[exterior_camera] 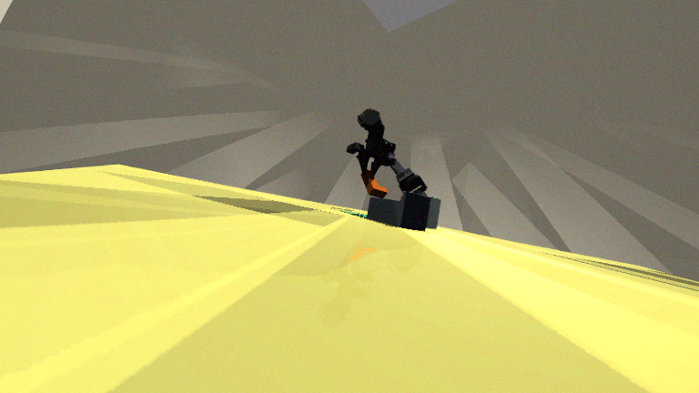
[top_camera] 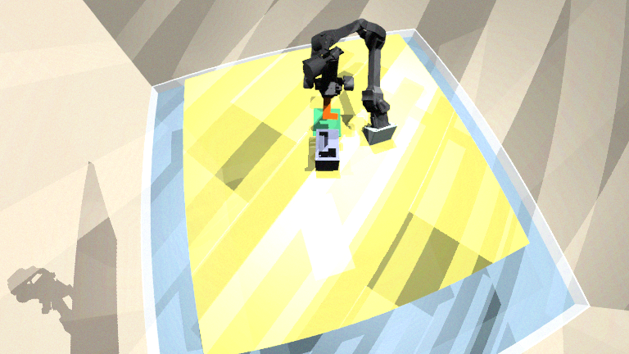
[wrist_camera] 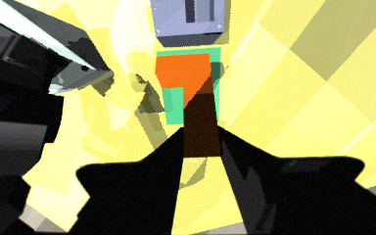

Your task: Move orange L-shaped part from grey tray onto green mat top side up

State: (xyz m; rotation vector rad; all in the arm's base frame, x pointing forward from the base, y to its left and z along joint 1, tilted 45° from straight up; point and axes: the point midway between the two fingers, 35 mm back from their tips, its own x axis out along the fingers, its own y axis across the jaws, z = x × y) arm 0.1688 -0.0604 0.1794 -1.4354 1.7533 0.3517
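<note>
Now: the green mat 150 mm below my gripper tip, 20 mm to the left of it and 10 mm ahead of it. From my gripper tip the other things lie so: orange L-shaped part 40 mm to the left, 30 mm below.
</note>
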